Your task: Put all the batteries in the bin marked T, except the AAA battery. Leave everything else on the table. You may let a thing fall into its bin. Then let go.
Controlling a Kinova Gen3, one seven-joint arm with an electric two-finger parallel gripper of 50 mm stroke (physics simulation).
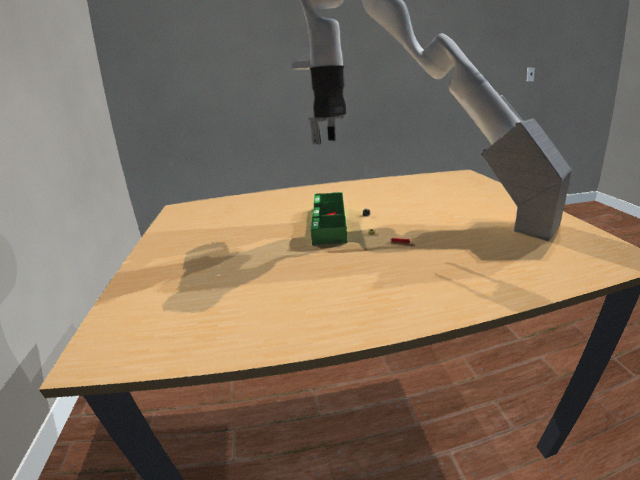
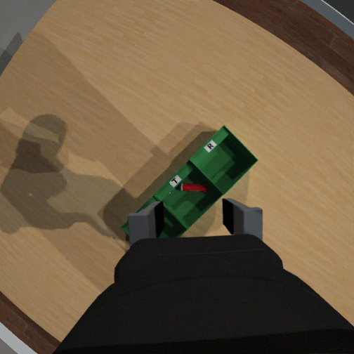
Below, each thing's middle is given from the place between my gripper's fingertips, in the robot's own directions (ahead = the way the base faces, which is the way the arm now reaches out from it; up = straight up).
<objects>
I see my gripper 20 cm above the green three-part bin (image 1: 325,229).
</objects>
